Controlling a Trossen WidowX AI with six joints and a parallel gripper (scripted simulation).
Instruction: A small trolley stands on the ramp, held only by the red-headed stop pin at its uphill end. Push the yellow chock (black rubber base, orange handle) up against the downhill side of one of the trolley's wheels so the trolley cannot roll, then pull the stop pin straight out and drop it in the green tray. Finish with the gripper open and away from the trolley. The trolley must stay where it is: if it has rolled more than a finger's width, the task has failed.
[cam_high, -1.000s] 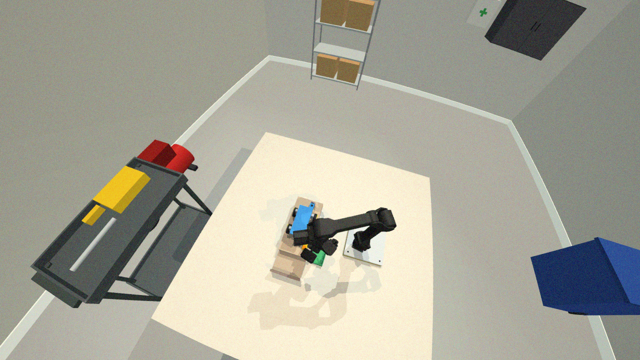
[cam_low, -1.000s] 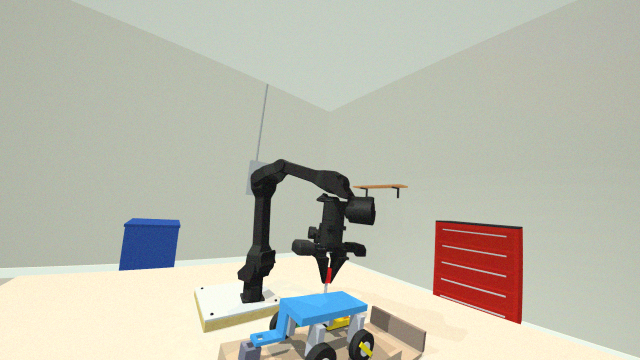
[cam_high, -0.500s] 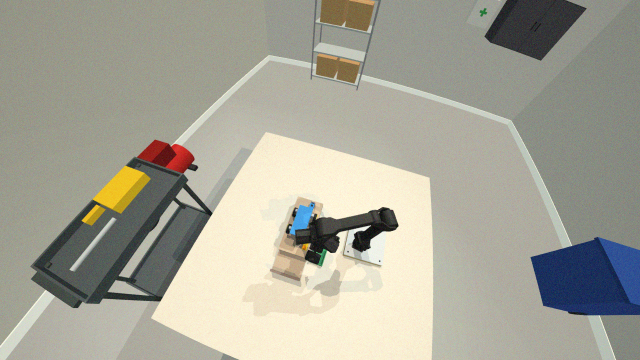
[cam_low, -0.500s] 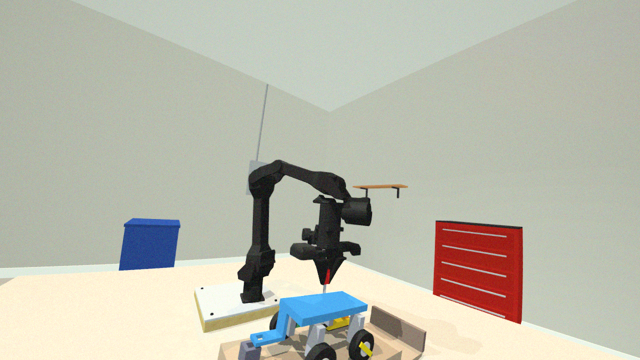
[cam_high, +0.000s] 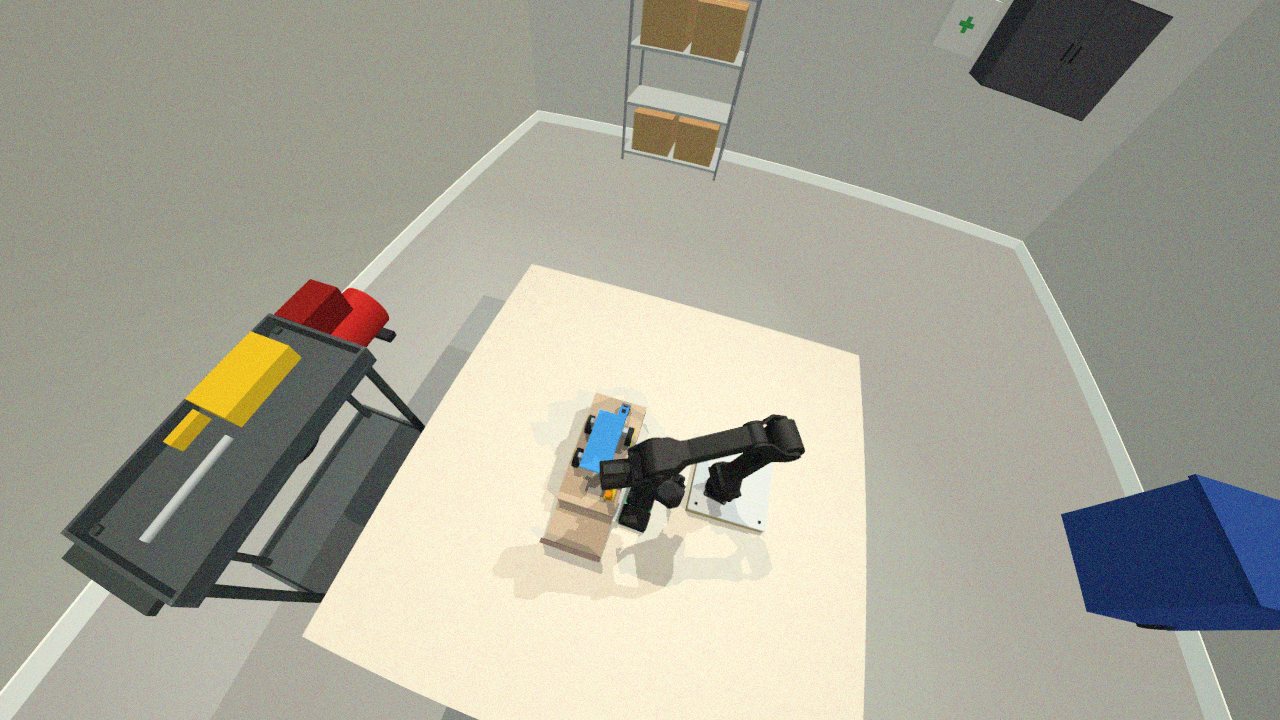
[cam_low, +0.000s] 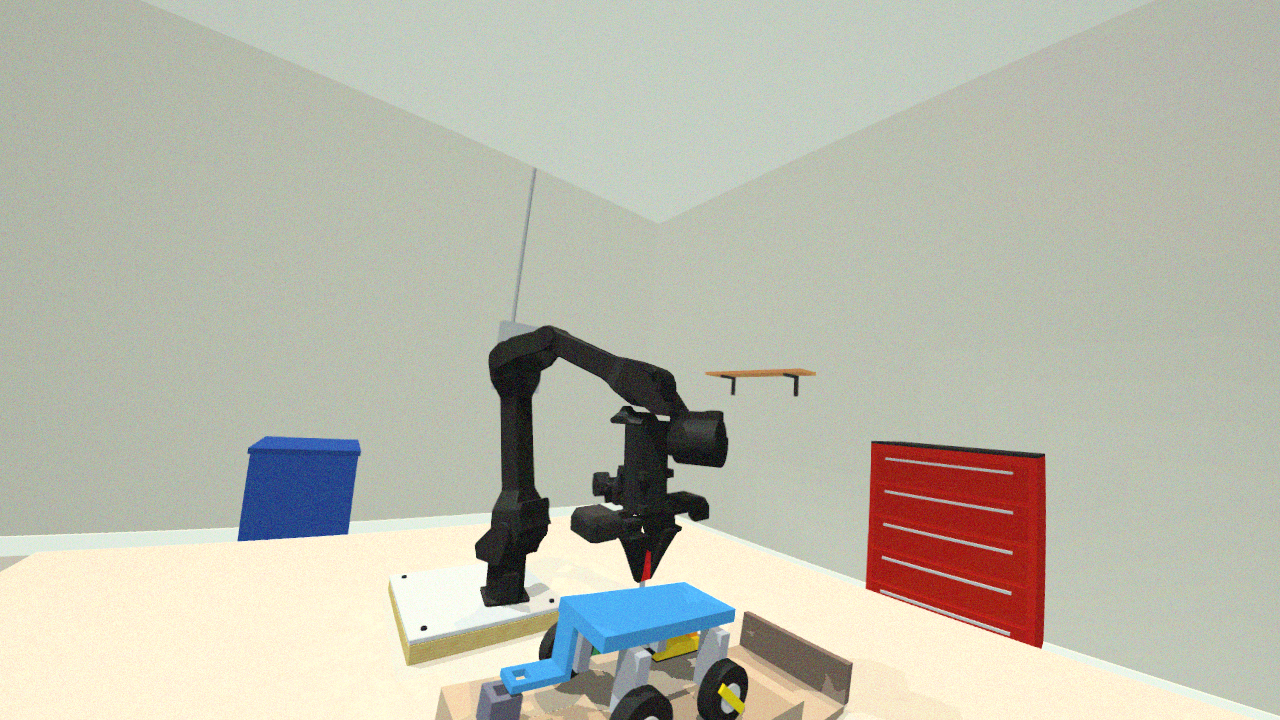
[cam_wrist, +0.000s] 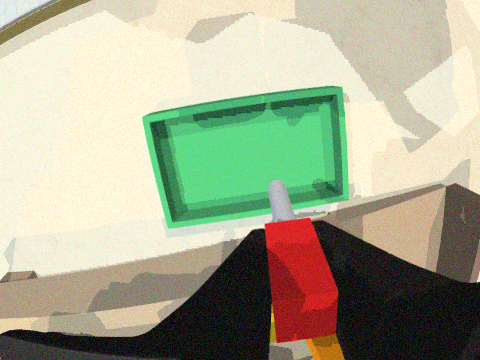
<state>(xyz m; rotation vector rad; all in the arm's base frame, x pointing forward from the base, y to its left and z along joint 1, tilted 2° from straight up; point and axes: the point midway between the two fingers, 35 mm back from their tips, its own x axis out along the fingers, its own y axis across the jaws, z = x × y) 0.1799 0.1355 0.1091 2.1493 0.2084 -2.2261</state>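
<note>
My gripper tip is 120 mm above the green tray. The rest, counted from my gripper tip: red-headed stop pin right at my gripper tip; blue-topped trolley 140 mm ahead, 80 mm to the right; yellow chock 80 mm ahead, 30 mm below.
</note>
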